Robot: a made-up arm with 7 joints. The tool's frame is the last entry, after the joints. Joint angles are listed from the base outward. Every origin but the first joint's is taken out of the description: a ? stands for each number. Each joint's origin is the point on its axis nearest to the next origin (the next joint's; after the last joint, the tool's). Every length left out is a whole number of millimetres.
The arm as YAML. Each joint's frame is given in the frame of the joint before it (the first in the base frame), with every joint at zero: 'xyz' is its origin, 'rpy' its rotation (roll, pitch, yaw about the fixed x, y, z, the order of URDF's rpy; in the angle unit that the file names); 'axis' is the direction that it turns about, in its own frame. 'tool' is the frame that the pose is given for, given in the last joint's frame.
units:
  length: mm
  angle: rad
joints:
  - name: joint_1
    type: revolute
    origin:
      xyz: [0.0, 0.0, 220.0]
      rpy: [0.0, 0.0, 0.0]
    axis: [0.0, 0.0, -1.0]
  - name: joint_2
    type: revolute
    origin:
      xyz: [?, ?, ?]
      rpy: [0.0, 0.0, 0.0]
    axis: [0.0, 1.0, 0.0]
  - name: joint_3
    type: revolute
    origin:
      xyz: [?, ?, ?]
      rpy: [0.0, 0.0, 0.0]
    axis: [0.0, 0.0, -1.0]
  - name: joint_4
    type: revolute
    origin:
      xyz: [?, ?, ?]
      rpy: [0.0, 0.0, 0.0]
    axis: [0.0, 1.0, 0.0]
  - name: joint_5
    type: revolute
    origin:
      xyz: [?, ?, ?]
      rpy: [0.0, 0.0, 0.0]
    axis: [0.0, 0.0, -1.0]
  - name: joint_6
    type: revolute
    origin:
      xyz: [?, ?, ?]
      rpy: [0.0, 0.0, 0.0]
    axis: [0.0, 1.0, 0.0]
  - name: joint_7
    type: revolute
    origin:
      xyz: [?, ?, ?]
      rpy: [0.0, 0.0, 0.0]
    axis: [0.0, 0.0, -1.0]
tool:
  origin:
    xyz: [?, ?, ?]
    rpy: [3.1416, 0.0, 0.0]
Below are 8 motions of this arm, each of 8 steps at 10 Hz.
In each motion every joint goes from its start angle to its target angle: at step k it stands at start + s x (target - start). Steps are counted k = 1, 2, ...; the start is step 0. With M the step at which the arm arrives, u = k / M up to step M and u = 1 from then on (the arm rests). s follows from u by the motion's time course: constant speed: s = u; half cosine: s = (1 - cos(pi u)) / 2; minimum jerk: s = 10 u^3 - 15 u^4 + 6 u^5.
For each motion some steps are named. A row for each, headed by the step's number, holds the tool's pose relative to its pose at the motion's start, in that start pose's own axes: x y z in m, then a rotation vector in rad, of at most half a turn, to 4 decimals.
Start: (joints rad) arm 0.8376 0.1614 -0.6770 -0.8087 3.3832 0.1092 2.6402
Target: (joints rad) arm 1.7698 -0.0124 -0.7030 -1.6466 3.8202 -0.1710 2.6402
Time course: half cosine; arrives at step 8
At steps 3, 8:
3: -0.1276 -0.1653 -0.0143 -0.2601 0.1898 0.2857
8: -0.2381 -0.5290 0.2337 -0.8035 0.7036 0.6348

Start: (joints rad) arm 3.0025 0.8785 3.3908 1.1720 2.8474 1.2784 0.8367
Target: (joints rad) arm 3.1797 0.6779 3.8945 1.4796 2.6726 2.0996 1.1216
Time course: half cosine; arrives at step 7
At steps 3, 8:
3: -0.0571 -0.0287 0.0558 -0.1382 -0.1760 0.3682
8: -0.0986 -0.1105 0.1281 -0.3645 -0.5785 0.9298

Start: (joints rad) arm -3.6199 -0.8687 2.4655 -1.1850 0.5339 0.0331 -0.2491
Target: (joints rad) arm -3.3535 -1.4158 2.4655 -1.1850 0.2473 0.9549 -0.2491
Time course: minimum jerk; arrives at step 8
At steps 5, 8:
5: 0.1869 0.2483 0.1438 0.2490 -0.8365 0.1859
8: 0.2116 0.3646 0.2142 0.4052 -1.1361 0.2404

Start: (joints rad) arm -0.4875 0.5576 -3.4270 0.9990 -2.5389 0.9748 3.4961
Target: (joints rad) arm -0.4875 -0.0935 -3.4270 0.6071 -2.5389 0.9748 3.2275
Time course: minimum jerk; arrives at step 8
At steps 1, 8:
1: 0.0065 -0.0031 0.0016 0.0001 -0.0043 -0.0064
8: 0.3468 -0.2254 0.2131 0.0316 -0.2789 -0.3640

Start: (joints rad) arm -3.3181 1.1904 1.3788 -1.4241 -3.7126 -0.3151 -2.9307
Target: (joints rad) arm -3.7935 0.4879 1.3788 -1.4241 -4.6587 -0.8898 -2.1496
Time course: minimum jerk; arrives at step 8
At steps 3, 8:
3: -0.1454 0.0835 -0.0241 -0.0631 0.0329 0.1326
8: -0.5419 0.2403 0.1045 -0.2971 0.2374 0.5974

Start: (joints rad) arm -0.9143 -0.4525 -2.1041 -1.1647 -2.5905 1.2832 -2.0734
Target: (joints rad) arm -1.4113 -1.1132 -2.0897 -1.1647 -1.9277 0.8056 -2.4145
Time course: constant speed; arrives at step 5
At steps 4, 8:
4: -0.2048 -0.0653 -0.2001 -0.2828 -0.3464 -0.3238
8: -0.2304 -0.0643 -0.2897 -0.3138 -0.4232 -0.4073

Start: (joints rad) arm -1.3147 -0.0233 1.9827 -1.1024 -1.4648 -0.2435 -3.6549
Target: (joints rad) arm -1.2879 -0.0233 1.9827 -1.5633 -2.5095 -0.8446 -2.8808
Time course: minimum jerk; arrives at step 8
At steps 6, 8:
6: -0.0429 0.1417 0.0346 -0.0518 -0.3200 -0.3065
8: -0.0500 0.1535 0.0427 -0.1129 -0.3207 -0.3308

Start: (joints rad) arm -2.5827 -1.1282 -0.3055 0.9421 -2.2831 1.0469 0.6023
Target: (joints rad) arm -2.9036 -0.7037 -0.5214 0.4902 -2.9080 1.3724 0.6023
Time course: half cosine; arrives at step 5
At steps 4, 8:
4: -0.2186 0.0164 0.1787 -1.0748 0.2877 -0.3043
8: -0.2373 0.0262 0.2064 -1.1927 0.3304 -0.3140

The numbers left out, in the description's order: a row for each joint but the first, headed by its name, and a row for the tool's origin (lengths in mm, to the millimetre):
joint_2: 0.0 -14.0 0.0
joint_3: 0.0 0.0 570.0
joint_4: 0.0 -16.0 0.0
joint_5: 0.0 0.0 403.0
joint_6: 0.0 0.0 0.0
joint_7: 0.0 0.0 76.0
tool: 0.0 0.0 0.0

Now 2 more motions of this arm.
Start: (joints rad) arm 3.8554 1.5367 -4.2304 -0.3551 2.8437 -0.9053 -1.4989
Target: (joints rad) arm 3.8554 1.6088 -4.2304 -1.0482 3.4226 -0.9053 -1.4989
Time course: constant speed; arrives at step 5
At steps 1, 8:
1: -0.0224 0.0446 0.0464 0.1339 -0.0682 0.1042
8: -0.1055 0.1457 0.2868 0.7059 -0.4186 0.3599

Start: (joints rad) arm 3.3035 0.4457 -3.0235 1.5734 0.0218 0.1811 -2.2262
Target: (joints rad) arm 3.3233 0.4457 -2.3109 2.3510 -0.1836 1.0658 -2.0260
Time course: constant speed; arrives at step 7
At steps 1, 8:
1: -0.0758 0.0224 0.0005 0.1353 0.2162 -0.0298
8: -0.3598 0.2134 0.2143 1.0657 1.0937 -0.7330

